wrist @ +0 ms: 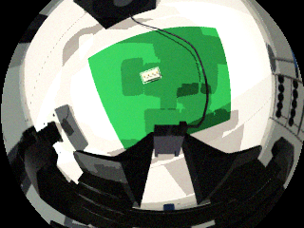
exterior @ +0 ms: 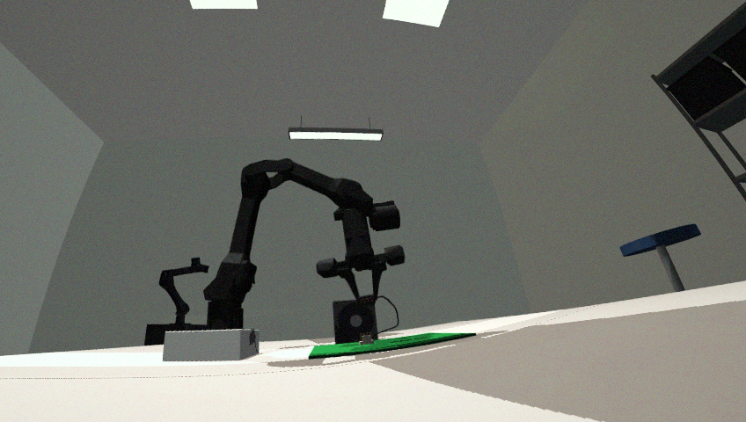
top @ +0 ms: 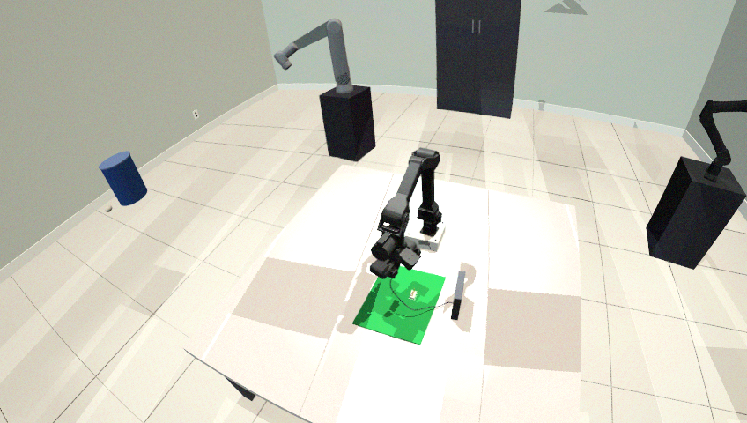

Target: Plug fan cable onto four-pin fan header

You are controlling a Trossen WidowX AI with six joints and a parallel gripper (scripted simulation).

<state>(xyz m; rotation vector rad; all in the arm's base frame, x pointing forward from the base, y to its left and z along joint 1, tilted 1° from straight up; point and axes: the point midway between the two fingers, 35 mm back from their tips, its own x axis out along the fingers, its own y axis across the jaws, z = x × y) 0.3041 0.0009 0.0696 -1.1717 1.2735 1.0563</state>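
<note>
My gripper tip is 30 mm short of the green board, 50 mm to the right of it and 110 mm above it. The rest, counted from my gripper tip: black plug: 10 mm to the right; fan: 30 mm behind, 220 mm to the left, 30 mm below; white four-pin header: 10 mm behind, 70 mm to the left, 90 mm below.
</note>
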